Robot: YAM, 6 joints.
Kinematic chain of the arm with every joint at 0, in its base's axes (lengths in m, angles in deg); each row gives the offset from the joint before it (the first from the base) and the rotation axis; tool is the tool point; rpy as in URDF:
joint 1: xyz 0 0 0.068 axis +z
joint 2: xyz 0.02 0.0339 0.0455 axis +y
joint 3: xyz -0.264 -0.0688 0 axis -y
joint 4: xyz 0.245 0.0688 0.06 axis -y
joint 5: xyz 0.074 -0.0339 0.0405 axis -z
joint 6: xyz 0.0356 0 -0.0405 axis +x
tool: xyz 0 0 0 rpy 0 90 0
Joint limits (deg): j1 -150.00..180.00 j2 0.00..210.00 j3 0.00..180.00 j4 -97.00..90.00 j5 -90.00..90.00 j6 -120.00..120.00
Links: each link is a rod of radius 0.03 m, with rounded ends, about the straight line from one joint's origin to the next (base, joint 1, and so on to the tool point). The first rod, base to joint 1, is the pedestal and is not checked.
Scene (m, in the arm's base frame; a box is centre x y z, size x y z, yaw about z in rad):
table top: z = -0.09
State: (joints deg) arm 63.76 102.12 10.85 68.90 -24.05 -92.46
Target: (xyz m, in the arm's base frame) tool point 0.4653 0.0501 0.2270
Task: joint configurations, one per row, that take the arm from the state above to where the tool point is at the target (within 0.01 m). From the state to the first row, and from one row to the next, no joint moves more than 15 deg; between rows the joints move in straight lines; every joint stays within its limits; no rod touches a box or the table.
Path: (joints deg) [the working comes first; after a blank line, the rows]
Joints at the target: 4.93 120.82 72.76 63.57 -16.16 -92.46
Straight joint move there: clear.

1: 51.99 105.86 23.23 67.83 -22.47 -92.46
2: 40.23 109.60 35.61 66.77 -20.90 -92.46
3: 28.46 113.34 47.99 65.70 -19.32 -92.46
4: 16.70 117.08 60.38 64.64 -17.74 -92.46
5: 4.93 120.82 72.76 63.57 -16.16 -92.46

